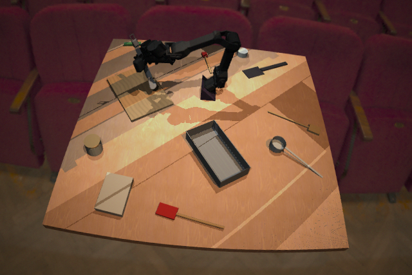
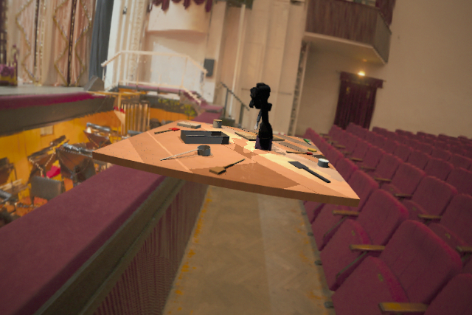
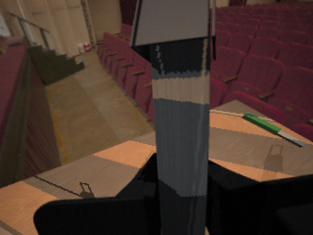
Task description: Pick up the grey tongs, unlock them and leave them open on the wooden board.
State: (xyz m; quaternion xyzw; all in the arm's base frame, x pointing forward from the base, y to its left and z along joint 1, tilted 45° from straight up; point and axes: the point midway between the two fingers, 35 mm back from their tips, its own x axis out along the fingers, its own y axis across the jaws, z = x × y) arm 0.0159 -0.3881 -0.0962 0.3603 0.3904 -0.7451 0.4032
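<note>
Now: gripper tip 23 cm above the wooden board. Also, from my gripper tip: black spatula: 72 cm to the left, 24 cm below, 24 cm behind; then white block: 62 cm ahead, 23 cm below, 3 cm to the right; then red spatula: 70 cm ahead, 26 cm to the left, 23 cm below.
</note>
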